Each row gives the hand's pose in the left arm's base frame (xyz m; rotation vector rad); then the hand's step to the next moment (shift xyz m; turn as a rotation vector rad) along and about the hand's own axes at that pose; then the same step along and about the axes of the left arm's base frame.
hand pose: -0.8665 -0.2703 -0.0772 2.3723 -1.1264 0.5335
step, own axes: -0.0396 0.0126 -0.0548 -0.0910 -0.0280 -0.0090
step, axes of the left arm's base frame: -0.0414 0.0477 0.0273 -0.0328 0.0768 -0.0467
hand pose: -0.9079 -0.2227 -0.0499 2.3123 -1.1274 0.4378
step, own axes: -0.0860 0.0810 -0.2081 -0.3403 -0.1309 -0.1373
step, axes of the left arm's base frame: -0.1282 0.1340 0.1513 -0.1077 0.3611 -0.0988
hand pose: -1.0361 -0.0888 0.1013 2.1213 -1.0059 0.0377
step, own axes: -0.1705 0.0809 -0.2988 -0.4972 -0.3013 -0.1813
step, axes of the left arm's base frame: -0.0875 0.2748 0.2043 -0.0890 0.5578 -0.2276
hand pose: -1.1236 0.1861 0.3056 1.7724 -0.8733 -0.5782
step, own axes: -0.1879 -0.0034 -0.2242 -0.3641 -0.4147 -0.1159
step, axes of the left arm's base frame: 0.0481 0.2794 0.0723 -0.0215 0.4383 -0.3541
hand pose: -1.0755 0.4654 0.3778 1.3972 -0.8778 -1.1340
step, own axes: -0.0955 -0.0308 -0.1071 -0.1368 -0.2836 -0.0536
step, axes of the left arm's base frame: 0.0742 0.1252 -0.0188 -0.0088 0.1861 -0.2594
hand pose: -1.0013 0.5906 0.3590 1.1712 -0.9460 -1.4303
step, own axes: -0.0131 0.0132 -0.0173 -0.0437 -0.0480 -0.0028
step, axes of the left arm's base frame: 0.0200 0.0110 0.0112 -0.0073 0.0515 -0.0389
